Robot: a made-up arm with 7 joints.
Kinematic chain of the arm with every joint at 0, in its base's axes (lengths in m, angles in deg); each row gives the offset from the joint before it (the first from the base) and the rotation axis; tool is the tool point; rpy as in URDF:
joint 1: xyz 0 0 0.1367 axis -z
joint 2: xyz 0 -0.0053 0.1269 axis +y
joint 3: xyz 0 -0.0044 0.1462 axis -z
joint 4: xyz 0 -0.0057 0.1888 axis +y
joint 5: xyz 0 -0.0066 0.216 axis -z
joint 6: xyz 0 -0.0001 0.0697 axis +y
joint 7: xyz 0 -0.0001 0.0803 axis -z
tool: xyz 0 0 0 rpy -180 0 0
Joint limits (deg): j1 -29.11..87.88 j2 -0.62..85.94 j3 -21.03..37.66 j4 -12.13..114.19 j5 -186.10..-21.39 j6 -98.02..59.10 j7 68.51..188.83
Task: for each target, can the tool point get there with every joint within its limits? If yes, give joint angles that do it. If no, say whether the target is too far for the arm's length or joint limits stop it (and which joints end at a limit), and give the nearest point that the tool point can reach.
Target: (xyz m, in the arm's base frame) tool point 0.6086 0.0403 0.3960
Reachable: yes | joints -11.99 55.83 10.62 34.67 -160.65 -54.04 132.47
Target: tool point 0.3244 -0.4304 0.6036
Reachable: yes | joints 55.57 36.80 1.26 37.74 -68.66 43.30 129.57
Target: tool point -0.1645 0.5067 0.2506
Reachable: no: joint limits stop it (at a limit: joint 1, joint 3, joint 4, joint 6) | nearest point 0.1995 0.2768 0.2245 | short by 0.431 m
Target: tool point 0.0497 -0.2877 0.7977
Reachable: yes | joints 53.90 12.44 29.40 22.07 -163.19 -84.62 88.30
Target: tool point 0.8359 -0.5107 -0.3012
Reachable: no: too far | nearest point 0.5162 -0.3154 0.0405 | short by 0.507 m
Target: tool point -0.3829 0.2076 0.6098
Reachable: no: joint limits stop it (at a limit: joint 2, joint 3, joint 4, joint 5, joint 6) | nearest point -0.1297 0.0703 0.8502 | short by 0.375 m
